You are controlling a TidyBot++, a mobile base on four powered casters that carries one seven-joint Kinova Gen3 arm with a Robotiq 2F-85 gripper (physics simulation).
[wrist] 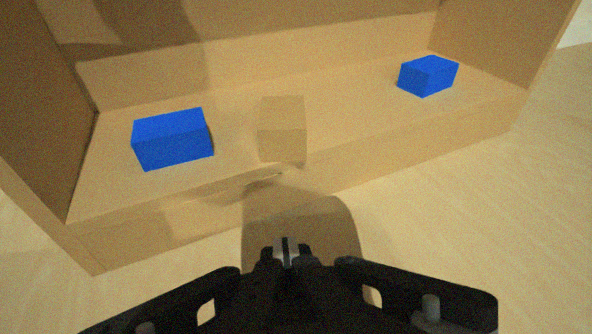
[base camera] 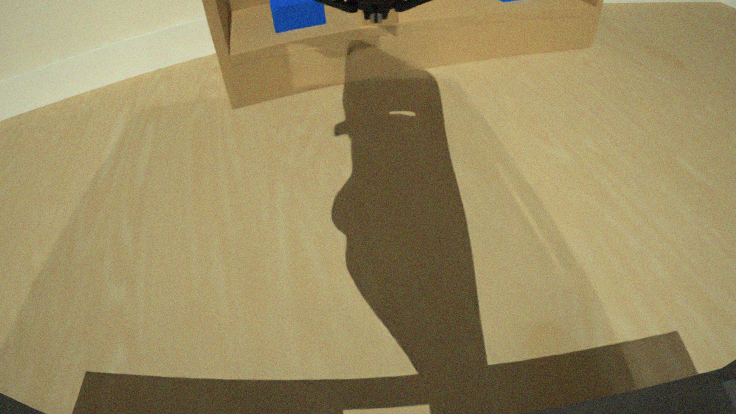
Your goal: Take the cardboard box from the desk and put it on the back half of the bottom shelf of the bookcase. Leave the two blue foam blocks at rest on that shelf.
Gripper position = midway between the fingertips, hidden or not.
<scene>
I see my gripper (wrist: 285, 252), a cardboard box (wrist: 282, 132) and a bookcase (base camera: 257, 64).
The bookcase also shows in the wrist view (wrist: 80, 80).
</scene>
